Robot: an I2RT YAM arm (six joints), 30 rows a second.
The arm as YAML. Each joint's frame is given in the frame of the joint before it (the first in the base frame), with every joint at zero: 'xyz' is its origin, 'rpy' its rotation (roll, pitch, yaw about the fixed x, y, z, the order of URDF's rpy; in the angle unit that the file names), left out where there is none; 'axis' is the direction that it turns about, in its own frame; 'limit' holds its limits. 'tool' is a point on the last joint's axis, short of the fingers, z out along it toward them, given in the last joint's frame.
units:
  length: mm
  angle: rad
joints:
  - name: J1
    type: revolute
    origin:
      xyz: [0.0, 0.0, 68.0]
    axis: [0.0, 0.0, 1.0]
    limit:
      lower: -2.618
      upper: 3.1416
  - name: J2
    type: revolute
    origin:
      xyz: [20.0, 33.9, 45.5]
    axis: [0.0, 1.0, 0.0]
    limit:
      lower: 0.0
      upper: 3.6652
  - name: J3
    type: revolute
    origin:
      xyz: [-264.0, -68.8, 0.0]
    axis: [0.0, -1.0, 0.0]
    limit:
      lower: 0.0
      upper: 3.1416
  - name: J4
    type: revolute
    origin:
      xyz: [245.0, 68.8, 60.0]
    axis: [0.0, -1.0, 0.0]
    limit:
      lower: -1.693
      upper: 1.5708
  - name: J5
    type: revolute
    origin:
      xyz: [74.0, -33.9, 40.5]
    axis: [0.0, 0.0, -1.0]
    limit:
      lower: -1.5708
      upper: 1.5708
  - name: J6
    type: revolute
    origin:
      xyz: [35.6, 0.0, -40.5]
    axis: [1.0, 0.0, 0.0]
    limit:
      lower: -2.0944
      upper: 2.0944
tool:
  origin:
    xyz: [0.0, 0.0, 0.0]
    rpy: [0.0, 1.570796, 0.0]
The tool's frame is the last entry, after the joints.
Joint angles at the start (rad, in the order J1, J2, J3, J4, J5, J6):
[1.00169, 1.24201, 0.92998, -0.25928, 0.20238, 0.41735]
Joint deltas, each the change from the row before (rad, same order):
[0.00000, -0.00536, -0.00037, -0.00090, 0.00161, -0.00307]
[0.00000, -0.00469, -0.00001, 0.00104, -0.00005, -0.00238]
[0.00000, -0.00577, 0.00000, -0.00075, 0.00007, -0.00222]
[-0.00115, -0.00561, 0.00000, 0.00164, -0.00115, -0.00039]
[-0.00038, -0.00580, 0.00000, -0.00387, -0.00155, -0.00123]
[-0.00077, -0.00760, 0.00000, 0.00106, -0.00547, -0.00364]
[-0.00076, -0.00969, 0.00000, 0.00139, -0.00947, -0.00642]
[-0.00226, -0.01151, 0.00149, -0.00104, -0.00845, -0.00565]
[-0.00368, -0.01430, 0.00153, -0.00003, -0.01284, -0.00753]
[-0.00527, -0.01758, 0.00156, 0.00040, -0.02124, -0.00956]
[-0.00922, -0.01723, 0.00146, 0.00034, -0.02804, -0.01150]
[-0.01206, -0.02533, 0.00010, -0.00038, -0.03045, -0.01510]
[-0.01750, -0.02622, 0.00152, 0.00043, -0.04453, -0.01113]
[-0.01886, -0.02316, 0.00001, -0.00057, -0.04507, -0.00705]
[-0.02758, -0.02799, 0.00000, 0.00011, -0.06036, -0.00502]
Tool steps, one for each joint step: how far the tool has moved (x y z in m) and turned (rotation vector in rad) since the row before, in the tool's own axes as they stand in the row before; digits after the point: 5 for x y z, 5 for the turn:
[-0.00054, -0.00015, -0.00145, -0.00015, -0.00431, -0.00224]
[-0.00073, 0.00003, -0.00131, -0.00229, -0.00511, -0.00122]
[-0.00071, -0.00006, -0.00161, -0.00190, -0.00453, -0.00120]
[-0.00103, -0.00020, -0.00151, -0.00294, -0.00633, 0.00167]
[-0.00042, -0.00023, -0.00160, -0.00186, -0.00121, -0.00065]
[-0.00113, 0.00000, -0.00209, -0.00774, -0.00583, -0.00154]
[-0.00138, 0.00015, -0.00268, -0.01234, -0.00650, -0.00394]
[-0.00200, -0.00018, -0.00331, -0.01044, -0.00817, -0.00238]
[-0.00254, -0.00032, -0.00407, -0.01469, -0.01048, -0.00307]
[-0.00303, -0.00036, -0.00497, -0.02243, -0.01142, -0.00410]
[-0.00319, -0.00101, -0.00479, -0.02510, -0.00993, -0.00489]
[-0.00384, -0.00154, -0.00696, -0.02686, -0.01604, -0.00738]
[-0.00464, -0.00195, -0.00744, -0.03620, -0.01644, -0.00220]
[-0.00367, -0.00217, -0.00655, -0.03351, -0.01215, 0.00065]
[-0.00462, -0.00303, -0.00818, -0.04196, -0.01575, 0.00402]

